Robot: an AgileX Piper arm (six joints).
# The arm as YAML. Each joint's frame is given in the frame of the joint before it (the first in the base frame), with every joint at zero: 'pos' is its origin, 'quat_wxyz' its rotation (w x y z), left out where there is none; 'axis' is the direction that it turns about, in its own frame. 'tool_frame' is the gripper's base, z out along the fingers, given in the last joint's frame.
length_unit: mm
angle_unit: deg
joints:
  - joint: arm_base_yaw
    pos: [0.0, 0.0, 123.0]
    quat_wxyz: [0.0, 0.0, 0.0, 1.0]
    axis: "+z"
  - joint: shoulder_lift
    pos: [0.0, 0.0, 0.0]
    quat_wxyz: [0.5, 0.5, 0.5, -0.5]
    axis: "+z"
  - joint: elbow
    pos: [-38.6, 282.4, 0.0]
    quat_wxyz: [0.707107, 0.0, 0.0, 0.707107]
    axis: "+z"
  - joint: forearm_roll
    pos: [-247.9, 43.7, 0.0]
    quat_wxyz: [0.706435, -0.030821, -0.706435, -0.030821]
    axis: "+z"
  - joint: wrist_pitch
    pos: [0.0, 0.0, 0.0]
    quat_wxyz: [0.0, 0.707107, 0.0, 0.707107]
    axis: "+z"
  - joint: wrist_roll
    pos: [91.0, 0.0, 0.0]
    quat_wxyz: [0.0, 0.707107, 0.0, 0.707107]
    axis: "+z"
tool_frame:
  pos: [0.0, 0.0, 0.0]
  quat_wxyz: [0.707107, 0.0, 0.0, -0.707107]
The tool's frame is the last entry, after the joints.
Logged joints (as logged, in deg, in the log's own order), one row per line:
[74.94 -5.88 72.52 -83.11 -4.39 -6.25]
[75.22 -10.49 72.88 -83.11 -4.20 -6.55]
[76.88 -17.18 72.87 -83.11 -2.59 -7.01]
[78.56 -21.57 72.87 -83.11 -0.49 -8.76]
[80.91 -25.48 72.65 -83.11 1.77 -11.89]
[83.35 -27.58 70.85 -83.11 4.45 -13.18]
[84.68 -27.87 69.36 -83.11 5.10 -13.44]
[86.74 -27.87 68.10 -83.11 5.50 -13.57]
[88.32 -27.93 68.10 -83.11 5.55 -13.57]
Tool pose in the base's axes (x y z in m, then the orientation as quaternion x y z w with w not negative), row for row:
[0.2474 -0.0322 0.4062 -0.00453 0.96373 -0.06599 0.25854]
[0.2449 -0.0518 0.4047 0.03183 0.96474 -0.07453 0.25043]
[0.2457 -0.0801 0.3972 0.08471 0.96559 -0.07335 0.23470]
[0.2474 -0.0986 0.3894 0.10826 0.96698 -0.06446 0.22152]
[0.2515 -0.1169 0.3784 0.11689 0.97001 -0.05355 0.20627]
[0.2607 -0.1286 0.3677 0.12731 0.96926 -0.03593 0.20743]
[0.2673 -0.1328 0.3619 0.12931 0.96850 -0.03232 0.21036]
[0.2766 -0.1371 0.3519 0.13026 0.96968 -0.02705 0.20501]
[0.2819 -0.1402 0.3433 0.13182 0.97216 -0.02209 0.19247]
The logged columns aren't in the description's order. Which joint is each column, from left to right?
Columns, left to right: shoulder_lift, arm_base_yaw, wrist_pitch, elbow, forearm_roll, wrist_roll.
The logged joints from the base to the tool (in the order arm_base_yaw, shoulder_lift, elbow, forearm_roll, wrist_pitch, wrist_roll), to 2 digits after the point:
[-5.88 74.94 -83.11 -4.39 72.52 -6.25]
[-10.49 75.22 -83.11 -4.20 72.88 -6.55]
[-17.18 76.88 -83.11 -2.59 72.87 -7.01]
[-21.57 78.56 -83.11 -0.49 72.87 -8.76]
[-25.48 80.91 -83.11 1.77 72.65 -11.89]
[-27.58 83.35 -83.11 4.45 70.85 -13.18]
[-27.87 84.68 -83.11 5.10 69.36 -13.44]
[-27.87 86.74 -83.11 5.50 68.10 -13.57]
[-27.93 88.32 -83.11 5.55 68.10 -13.57]

